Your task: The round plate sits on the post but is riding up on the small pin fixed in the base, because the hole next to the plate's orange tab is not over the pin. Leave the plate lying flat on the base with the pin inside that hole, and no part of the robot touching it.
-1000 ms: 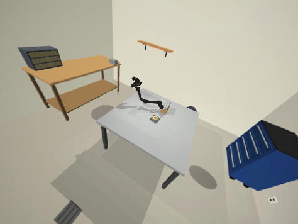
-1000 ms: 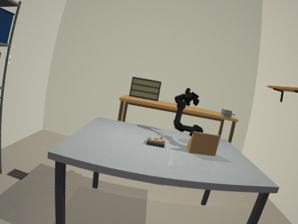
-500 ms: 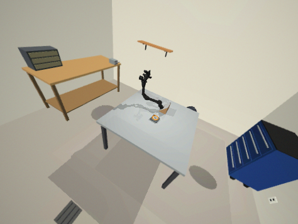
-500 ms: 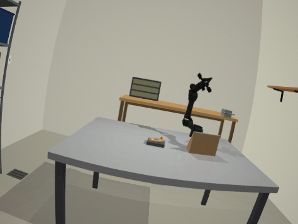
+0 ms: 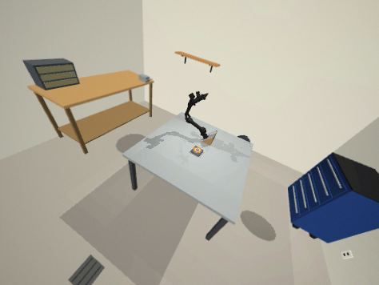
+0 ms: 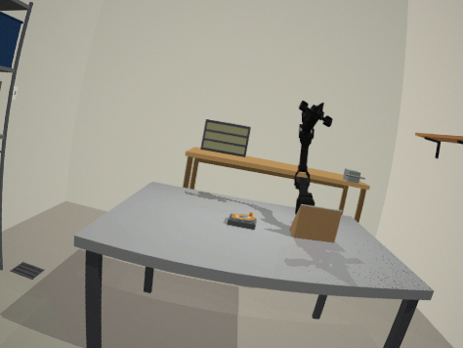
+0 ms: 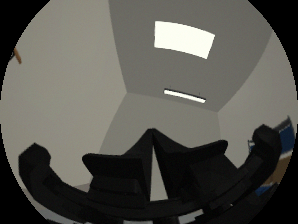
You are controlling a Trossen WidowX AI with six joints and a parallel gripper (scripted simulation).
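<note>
My gripper tip is 61 cm above the grey square base, 30 cm short of it and 16 cm to the right of it.
</note>
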